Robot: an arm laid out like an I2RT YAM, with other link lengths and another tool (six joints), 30 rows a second.
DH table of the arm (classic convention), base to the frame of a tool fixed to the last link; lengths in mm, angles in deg. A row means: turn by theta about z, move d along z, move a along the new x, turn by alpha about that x. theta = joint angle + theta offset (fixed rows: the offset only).
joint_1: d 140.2; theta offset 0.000; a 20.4; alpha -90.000
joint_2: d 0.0; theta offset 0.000; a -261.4; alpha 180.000
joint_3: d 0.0; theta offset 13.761; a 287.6; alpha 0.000
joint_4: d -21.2; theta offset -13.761; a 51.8; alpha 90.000
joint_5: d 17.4; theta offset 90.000; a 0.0; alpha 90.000
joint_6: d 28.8; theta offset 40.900; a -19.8; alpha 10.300
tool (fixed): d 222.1; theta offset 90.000; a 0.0; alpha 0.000
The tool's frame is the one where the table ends.
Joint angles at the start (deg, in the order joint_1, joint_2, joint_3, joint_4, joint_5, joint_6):
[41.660 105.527 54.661 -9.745 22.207 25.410]
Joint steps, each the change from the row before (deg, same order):
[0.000 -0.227 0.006 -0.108 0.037 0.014]
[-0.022 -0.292 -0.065 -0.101 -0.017 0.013]
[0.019 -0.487 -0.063 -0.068 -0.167 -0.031]
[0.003 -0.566 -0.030 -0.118 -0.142 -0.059]
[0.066 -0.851 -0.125 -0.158 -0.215 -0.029]
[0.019 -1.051 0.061 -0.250 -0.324 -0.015]
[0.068 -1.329 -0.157 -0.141 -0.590 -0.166]
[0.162 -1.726 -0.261 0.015 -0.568 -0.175]
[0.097 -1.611 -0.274 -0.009 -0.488 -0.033]
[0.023 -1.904 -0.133 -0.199 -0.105 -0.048]
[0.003 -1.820 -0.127 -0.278 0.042 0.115]
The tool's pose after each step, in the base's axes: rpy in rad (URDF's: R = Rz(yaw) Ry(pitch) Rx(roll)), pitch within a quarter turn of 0, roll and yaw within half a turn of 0; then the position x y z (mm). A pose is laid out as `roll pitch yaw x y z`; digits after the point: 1 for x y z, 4 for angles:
2.7158 0.6887 2.4203 414.5 236.6 -6.9
2.7128 0.6886 2.4180 414.5 236.5 -5.4
2.7048 0.6870 2.4150 414.5 237.5 -2.5
2.6956 0.6862 2.4114 414.8 238.6 1.2
2.6827 0.6843 2.4067 414.5 240.2 6.2
2.6630 0.6811 2.3977 415.2 242.8 13.6
2.6404 0.6755 2.3925 414.9 246.3 21.6
2.6081 0.6710 2.3831 414.5 250.9 32.6
2.5783 0.6660 2.3716 414.0 254.1 42.6
2.5437 0.6666 2.3524 414.8 255.7 56.1
2.5114 0.6669 2.3305 415.4 256.0 68.8

